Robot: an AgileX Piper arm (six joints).
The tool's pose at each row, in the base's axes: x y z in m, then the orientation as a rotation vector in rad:
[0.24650, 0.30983, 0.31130, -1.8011, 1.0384, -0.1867]
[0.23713, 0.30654, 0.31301, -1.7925, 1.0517, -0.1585]
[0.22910, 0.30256, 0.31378, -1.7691, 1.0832, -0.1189]
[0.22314, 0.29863, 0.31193, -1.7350, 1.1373, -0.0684]
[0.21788, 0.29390, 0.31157, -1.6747, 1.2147, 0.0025]
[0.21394, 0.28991, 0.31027, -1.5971, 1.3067, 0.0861]
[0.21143, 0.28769, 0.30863, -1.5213, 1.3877, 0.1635]
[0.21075, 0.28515, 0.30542, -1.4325, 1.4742, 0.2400]
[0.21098, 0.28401, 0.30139, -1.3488, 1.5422, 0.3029]
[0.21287, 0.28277, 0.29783, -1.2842, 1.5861, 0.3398]
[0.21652, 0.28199, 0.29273, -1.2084, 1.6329, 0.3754]
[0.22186, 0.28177, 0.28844, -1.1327, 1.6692, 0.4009]
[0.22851, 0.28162, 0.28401, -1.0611, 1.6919, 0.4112]
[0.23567, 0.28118, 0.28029, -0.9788, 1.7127, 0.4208]
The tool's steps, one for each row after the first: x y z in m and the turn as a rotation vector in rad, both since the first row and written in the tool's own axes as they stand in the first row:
[-0.00397, 0.00429, -0.00821, -0.0058, -0.0122, 0.0232]
[-0.00632, 0.00868, -0.01570, -0.0089, -0.0240, 0.0679]
[-0.00659, 0.01404, -0.02076, -0.0151, -0.0311, 0.1349]
[-0.00633, 0.01788, -0.02670, -0.0168, -0.0409, 0.2350]
[-0.00548, 0.02166, -0.03096, -0.0185, -0.0505, 0.3565]
[-0.00492, 0.02469, -0.03307, -0.0199, -0.0599, 0.4686]
[-0.00249, 0.02801, -0.03363, -0.0177, -0.0647, 0.5896]
[-0.00025, 0.03132, -0.03234, -0.0102, -0.0698, 0.6929]
[0.00294, 0.03331, -0.03044, 0.0021, -0.0712, 0.7637]
[0.00737, 0.03552, -0.02651, 0.0202, -0.0701, 0.8415]
[0.01219, 0.03604, -0.02167, 0.0460, -0.0689, 0.9102]
[0.01782, 0.03593, -0.01599, 0.0814, -0.0666, 0.9642]
[0.02374, 0.03499, -0.01058, 0.1247, -0.0652, 1.0233]

